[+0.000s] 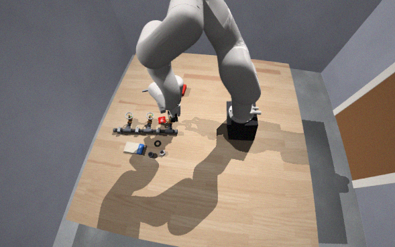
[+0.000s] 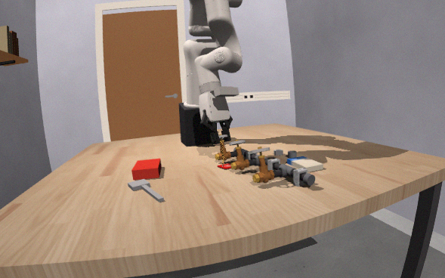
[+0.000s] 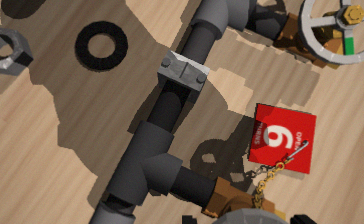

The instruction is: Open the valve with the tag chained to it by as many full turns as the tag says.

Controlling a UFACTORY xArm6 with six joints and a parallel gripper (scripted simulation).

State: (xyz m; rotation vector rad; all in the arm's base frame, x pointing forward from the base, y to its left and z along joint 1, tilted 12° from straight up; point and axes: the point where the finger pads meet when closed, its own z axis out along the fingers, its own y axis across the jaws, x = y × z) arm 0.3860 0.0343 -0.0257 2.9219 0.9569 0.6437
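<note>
The red tag lies 80 mm below my hand, 80 mm ahead of it and 10 mm to the right of it. Also, from my hand: grey hammer-like tool: 240 mm to the right, 210 mm ahead, 80 mm below; then grey box: 210 mm to the left, 190 mm ahead, 70 mm below; then red box: 250 mm to the right, 70 mm below, 50 mm ahead.
</note>
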